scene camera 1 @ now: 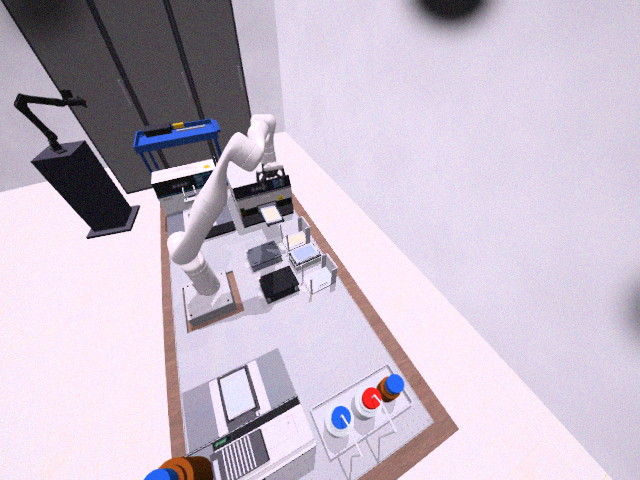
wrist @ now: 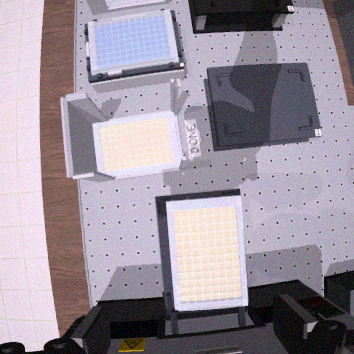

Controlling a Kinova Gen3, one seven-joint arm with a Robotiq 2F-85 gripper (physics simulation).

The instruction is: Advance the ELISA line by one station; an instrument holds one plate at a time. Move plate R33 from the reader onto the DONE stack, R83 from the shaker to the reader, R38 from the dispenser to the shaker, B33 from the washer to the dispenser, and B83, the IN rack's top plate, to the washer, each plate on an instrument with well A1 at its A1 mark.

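Places are measured from the arm's base along level axes (x back, y right, z up), in centimetres.
Where they show: gripper, fingertip midpoint: (scene camera 1: pixel 272 187) (wrist: pixel 191 319); arm's base at its link origin: (scene camera 1: pixel 210 287).
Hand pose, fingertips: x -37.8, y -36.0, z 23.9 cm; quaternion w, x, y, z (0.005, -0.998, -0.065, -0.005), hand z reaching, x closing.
Things, the pixels of their top centre, and the offset from my fingertips. "spot": a spot on its surface instead.
- reader's housing at a spot on its surface: (scene camera 1: pixel 262 198) spot: dy -8.5, dx +6.0, dz -12.0 cm
- reader's extended tray at its top centre: (wrist: pixel 203 252) (scene camera 1: pixel 272 215) dy -0.1, dx +2.7, dz -18.6 cm
- yellow-welled plate at its top centre: (wrist: pixel 134 143) (scene camera 1: pixel 295 238) dy +13.6, dx -7.6, dz -27.4 cm
- DONE rack at a spot on its surface: (wrist: pixel 77 135) spot: dy +12.9, dx -14.1, dz -20.5 cm
- shaker at a spot on its surface: (wrist: pixel 97 77) spot: dy +22.2, dx -13.4, dz -23.6 cm
- dark grey platform at its top centre: (wrist: pixel 274 99) (scene camera 1: pixel 261 253) dy +21.4, dx +12.5, dz -24.4 cm
- bottle tray at a spot on its surface: (scene camera 1: pixel 323 439) spot: dy +103.0, dx +4.0, dz -26.6 cm
My gripper (scene camera 1: pixel 271 180) (wrist: pixel 191 319) is open and empty, above the reader's housing (scene camera 1: pixel 262 198). A yellow-welled plate, taken as R33 (scene camera 1: pixel 271 213) (wrist: pixel 207 255), lies on the reader's extended tray (wrist: pixel 162 250), ahead of the fingers in the wrist view. Another yellow-welled plate (scene camera 1: pixel 297 239) (wrist: pixel 135 145) lies in the DONE rack (wrist: pixel 77 135). A blue plate, probably R83 (scene camera 1: pixel 305 253) (wrist: pixel 132 42), sits on the shaker (wrist: pixel 97 77). A pale plate (scene camera 1: pixel 237 395) sits on the washer (scene camera 1: pixel 284 431). The IN rack (scene camera 1: pixel 330 268) holds a pale plate (scene camera 1: pixel 320 279). The arm hides the dispenser's plate. Labels and A1 marks are unreadable.
A dark grey platform (scene camera 1: pixel 264 255) (wrist: pixel 262 105) and a black stand (scene camera 1: pixel 279 284) (wrist: pixel 240 15) are beside the racks. The dispenser (scene camera 1: pixel 178 178) is at the far left. A bottle tray (scene camera 1: pixel 323 439) with tubed bottles stands near the washer. A blue cart (scene camera 1: pixel 178 138) stands behind.
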